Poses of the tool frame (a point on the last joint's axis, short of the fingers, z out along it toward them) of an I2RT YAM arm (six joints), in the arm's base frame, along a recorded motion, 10 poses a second.
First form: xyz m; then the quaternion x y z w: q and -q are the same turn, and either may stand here.
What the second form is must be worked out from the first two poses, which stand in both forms.
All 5 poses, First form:
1: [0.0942, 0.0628, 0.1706, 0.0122, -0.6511, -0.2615, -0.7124]
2: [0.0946, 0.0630, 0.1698, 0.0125, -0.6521, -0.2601, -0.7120]
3: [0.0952, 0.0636, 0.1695, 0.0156, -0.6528, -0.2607, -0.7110]
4: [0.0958, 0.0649, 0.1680, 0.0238, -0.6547, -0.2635, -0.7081]
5: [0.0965, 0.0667, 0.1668, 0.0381, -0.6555, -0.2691, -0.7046]
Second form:
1: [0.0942, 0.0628, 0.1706, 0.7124, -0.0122, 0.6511, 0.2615]
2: [0.0946, 0.0630, 0.1698, 0.7120, -0.0125, 0.6521, 0.2601]
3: [0.0952, 0.0636, 0.1695, 0.7110, -0.0156, 0.6528, 0.2607]
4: [0.0958, 0.0649, 0.1680, 0.7081, -0.0238, 0.6547, 0.2635]
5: [0.0965, 0.0667, 0.1668, 0.7046, -0.0381, 0.6555, 0.2691]
